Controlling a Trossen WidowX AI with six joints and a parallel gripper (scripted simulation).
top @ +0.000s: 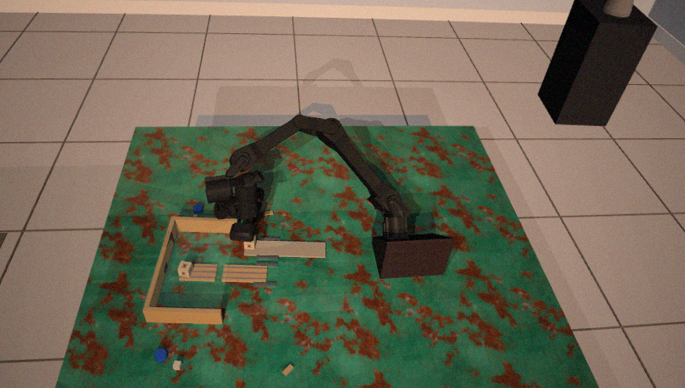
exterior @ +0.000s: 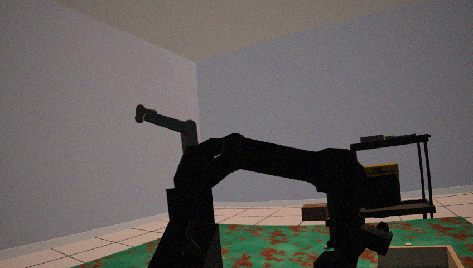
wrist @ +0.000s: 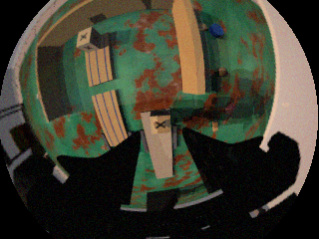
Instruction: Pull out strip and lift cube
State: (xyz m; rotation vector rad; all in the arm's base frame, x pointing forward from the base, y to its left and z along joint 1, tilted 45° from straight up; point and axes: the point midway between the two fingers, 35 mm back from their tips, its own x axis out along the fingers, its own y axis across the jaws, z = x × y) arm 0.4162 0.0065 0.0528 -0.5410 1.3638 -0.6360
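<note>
Right now the slatted wooden strip is 1 cm ahead of my gripper tip, 10 cm to the left of it and 6 cm below it. Also, from my gripper tip: pink block (18 cm to the right, 5 cm below).
</note>
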